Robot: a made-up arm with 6 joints.
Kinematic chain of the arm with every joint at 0, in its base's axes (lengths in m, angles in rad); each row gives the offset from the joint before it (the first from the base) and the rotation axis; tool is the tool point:
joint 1: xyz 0 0 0.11 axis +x
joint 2: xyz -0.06 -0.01 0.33 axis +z
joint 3: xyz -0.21 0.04 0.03 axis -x
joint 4: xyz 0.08 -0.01 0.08 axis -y
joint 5: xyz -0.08 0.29 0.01 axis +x
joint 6: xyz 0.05 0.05 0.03 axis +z
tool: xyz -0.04 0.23 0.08
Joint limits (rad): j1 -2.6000..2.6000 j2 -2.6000..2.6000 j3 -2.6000..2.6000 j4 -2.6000..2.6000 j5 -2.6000..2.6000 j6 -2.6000..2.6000
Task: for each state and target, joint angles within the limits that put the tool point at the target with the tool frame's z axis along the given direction. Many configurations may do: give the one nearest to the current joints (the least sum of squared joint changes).
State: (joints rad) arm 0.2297 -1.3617 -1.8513 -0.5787 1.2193 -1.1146
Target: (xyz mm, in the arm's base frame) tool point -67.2 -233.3 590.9 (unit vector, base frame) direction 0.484 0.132 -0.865
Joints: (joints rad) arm 0.0082 -0.6601 -2.3284 -0.7820 1.1220 -1.3775
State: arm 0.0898 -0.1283 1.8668 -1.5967 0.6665 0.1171
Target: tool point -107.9 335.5 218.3 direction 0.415 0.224 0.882
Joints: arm 0.4039 0.2589 1.5667 -0.8997 0.8055 0.0358
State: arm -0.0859 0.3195 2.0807 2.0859 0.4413 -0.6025
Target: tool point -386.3 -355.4 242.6 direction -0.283 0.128 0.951
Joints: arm 0.3642 0.1716 2.3352 2.4081 1.2666 -0.5266
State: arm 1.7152 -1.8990 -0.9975 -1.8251 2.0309 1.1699
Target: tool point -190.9 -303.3 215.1 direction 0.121 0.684 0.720
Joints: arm 1.4588 -1.9491 -1.8540 -1.9819 2.5891 0.3601
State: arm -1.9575 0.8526 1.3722 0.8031 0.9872 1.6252
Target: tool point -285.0 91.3 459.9 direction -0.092 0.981 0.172
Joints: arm -1.1663 0.6696 1.9023 0.6433 1.6867 1.5396
